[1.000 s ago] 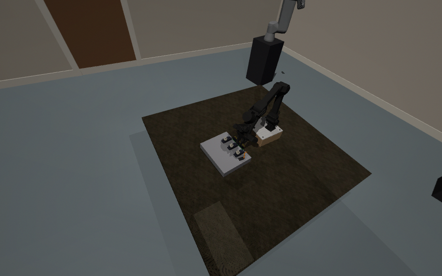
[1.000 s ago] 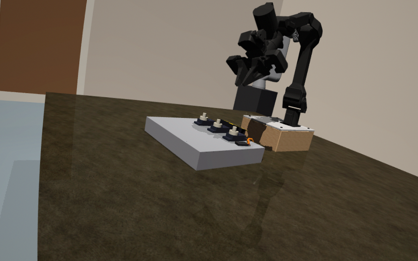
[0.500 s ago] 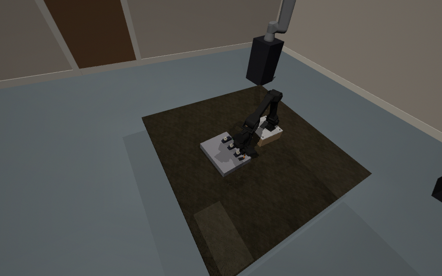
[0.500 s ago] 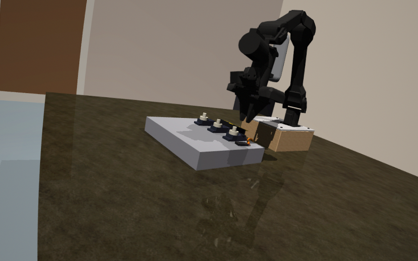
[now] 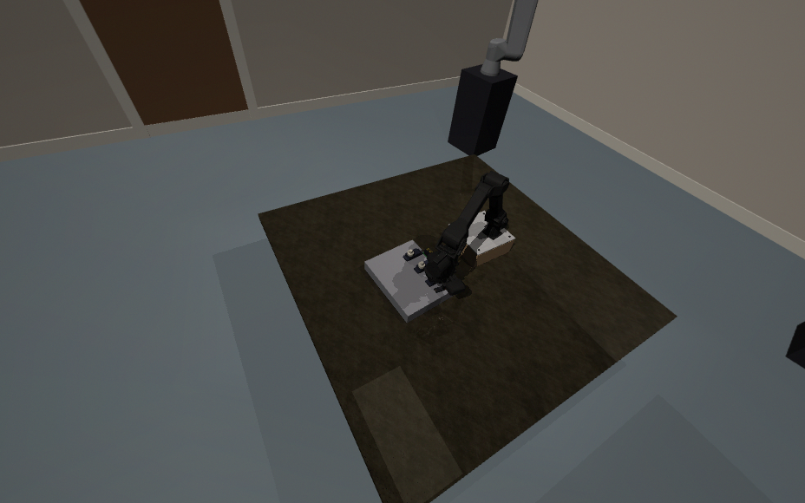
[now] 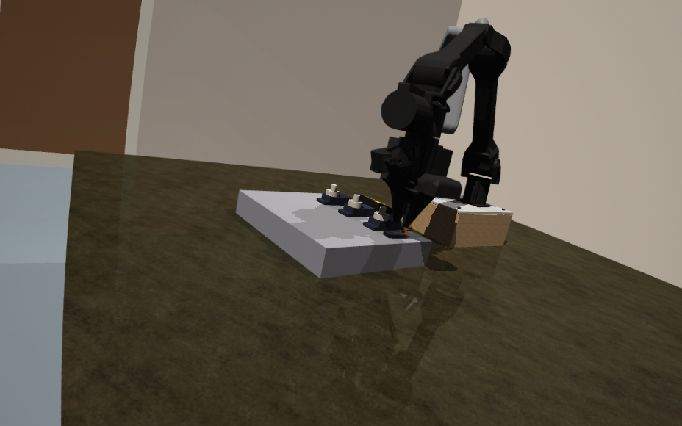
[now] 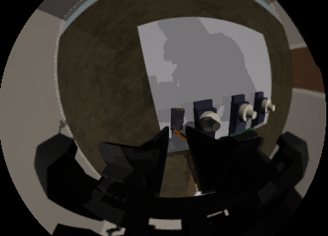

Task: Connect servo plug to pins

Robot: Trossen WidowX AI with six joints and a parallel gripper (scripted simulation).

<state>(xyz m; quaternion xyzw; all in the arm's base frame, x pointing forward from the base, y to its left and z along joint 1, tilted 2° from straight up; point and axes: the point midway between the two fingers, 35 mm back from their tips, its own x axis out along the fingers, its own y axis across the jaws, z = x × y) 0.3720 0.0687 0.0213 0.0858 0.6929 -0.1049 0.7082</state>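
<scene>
My gripper tip is 70 mm past the yellow-green band and 120 mm to the left of it. The rest, counted from my gripper tip: grey holder slab (90 mm ahead, 130 mm to the right, 50 mm below).
</scene>
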